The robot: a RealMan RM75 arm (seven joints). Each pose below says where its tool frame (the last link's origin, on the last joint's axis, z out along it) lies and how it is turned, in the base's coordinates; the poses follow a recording.
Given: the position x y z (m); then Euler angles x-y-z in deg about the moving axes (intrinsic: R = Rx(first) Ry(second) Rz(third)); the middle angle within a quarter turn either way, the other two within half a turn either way.
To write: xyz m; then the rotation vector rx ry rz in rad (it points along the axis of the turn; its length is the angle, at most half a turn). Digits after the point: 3 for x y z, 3 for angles.
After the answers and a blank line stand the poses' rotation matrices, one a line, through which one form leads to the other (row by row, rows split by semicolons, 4 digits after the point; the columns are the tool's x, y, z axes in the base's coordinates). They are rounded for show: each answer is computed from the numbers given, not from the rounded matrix.
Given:
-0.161, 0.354, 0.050, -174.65, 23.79, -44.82
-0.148, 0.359, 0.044, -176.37, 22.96, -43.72
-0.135, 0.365, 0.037, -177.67, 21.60, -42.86
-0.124, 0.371, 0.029, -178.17, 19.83, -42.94
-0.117, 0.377, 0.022, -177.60, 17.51, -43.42
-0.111, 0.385, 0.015, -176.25, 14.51, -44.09
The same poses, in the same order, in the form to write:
-0.161, 0.354, 0.050, 2.786, 1.117, 0.638
-0.148, 0.359, 0.044, 2.784, 1.096, 0.599
-0.135, 0.365, 0.037, 2.789, 1.082, 0.553
-0.124, 0.371, 0.029, 2.797, 1.091, 0.506
-0.117, 0.377, 0.022, 2.822, 1.113, 0.457
-0.111, 0.385, 0.015, 2.861, 1.144, 0.401

0.6491 0.6450 0.4034; 0.6751 -0.7327 0.0853; 0.3506 0.2170 -0.9110
0.6655 0.6364 0.3901; 0.6719 -0.7383 0.0583; 0.3251 0.2233 -0.9189
0.6815 0.6324 0.3681; 0.6687 -0.7426 0.0378; 0.2973 0.2204 -0.9290
0.6887 0.6408 0.3392; 0.6730 -0.7391 0.0300; 0.2700 0.2076 -0.9402
0.6927 0.6555 0.3009; 0.6776 -0.7344 0.0399; 0.2471 0.1762 -0.9528
0.6953 0.6736 0.2505; 0.6825 -0.7281 0.0633; 0.2251 0.1270 -0.9660

